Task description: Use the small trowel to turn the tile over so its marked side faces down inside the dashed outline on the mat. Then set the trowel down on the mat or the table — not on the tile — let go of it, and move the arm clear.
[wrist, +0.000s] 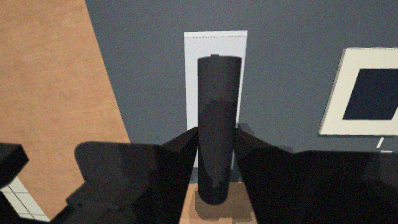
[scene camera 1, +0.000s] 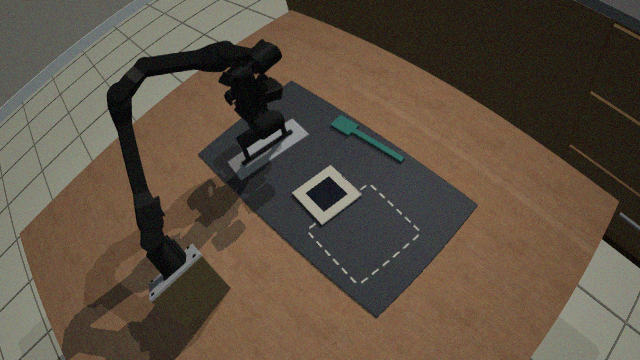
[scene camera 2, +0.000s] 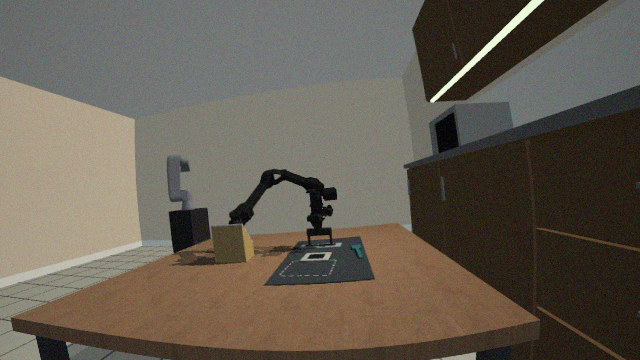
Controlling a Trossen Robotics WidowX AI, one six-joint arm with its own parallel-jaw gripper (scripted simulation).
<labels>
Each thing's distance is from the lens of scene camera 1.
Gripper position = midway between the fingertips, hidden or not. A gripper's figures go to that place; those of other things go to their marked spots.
my gripper [scene camera 1: 260,132]: 107 cm
trowel [scene camera 1: 261,152]: 111 cm
</labels>
